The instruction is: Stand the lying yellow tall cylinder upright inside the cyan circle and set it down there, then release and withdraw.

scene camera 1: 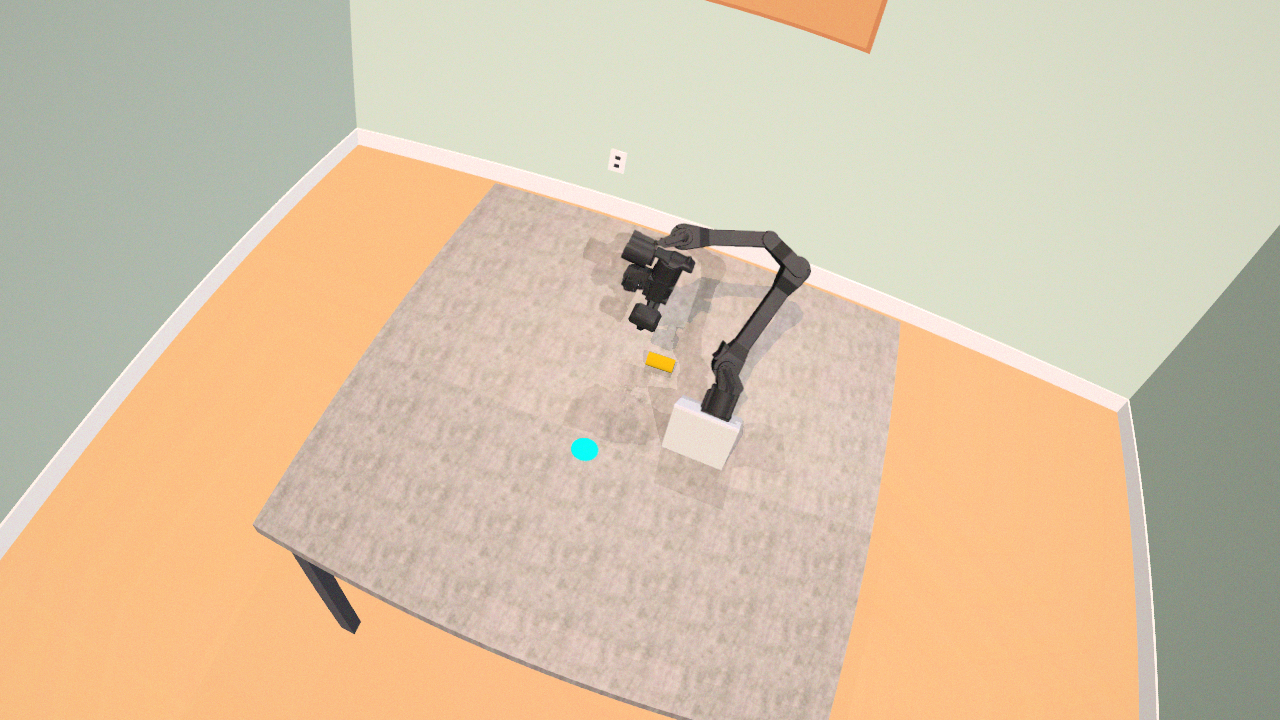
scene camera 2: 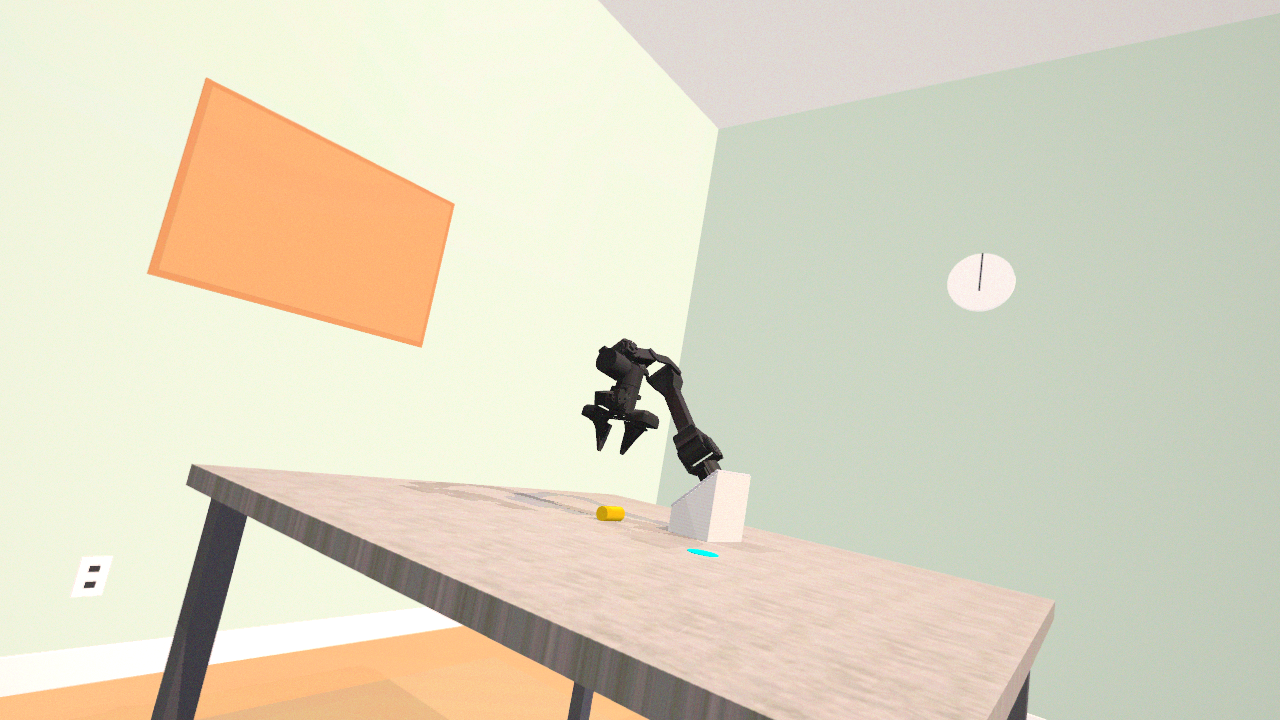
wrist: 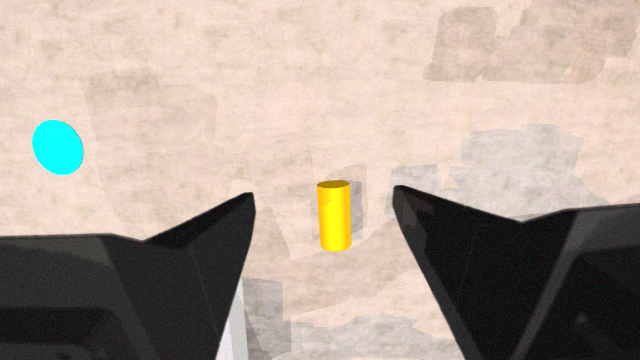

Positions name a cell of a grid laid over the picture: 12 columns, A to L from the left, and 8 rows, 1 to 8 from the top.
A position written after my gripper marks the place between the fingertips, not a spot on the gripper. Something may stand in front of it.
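Observation:
My gripper (scene camera 2: F6) is open and holds nothing. You can see my gripper in scene camera 1 (scene camera 1: G4) too, and in the wrist view (wrist: G5). There's also a yellow cylinder (wrist: G5), and a cyan circle (wrist: B4) as well.

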